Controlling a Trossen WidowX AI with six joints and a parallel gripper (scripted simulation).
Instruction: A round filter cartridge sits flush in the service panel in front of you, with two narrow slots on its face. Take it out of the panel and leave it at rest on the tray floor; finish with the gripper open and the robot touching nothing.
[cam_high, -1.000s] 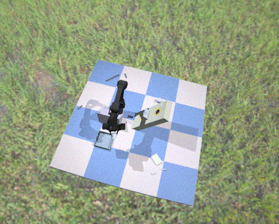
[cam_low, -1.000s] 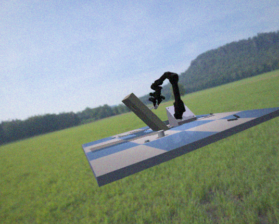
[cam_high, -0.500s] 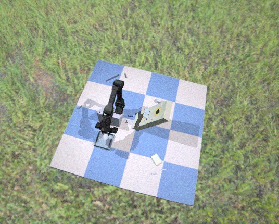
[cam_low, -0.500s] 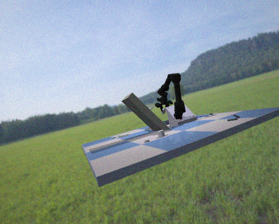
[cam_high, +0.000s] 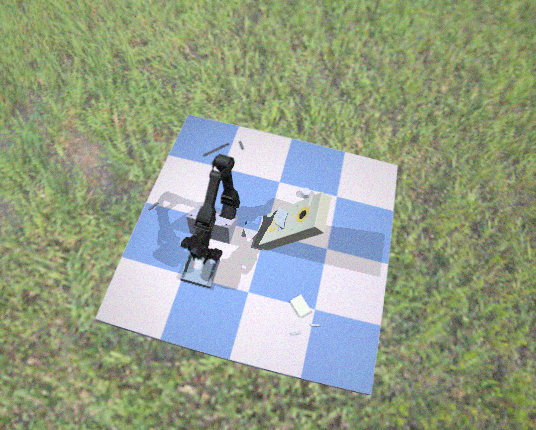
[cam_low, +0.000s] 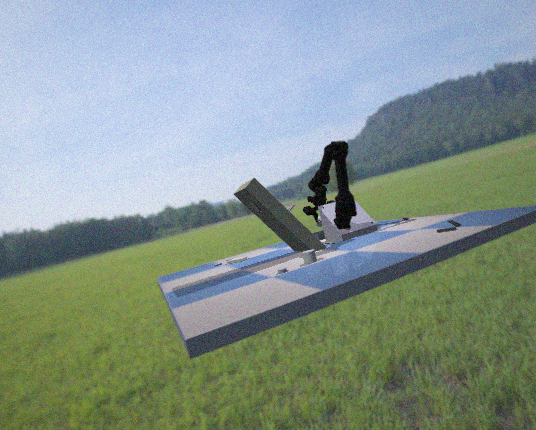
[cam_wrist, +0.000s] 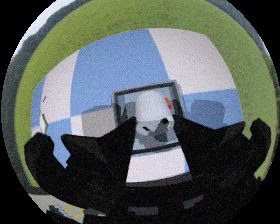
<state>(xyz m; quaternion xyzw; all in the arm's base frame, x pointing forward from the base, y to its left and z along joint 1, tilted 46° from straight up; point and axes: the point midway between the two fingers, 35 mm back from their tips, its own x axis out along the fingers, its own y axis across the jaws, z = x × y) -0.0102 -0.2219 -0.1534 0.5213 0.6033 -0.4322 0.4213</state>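
Now: the round grey filter cartridge right at my gripper tip. The rest, counted from my gripper tip: tray (8 cm below); white block (51 cm ahead, 9 cm below, 2 cm to the left).
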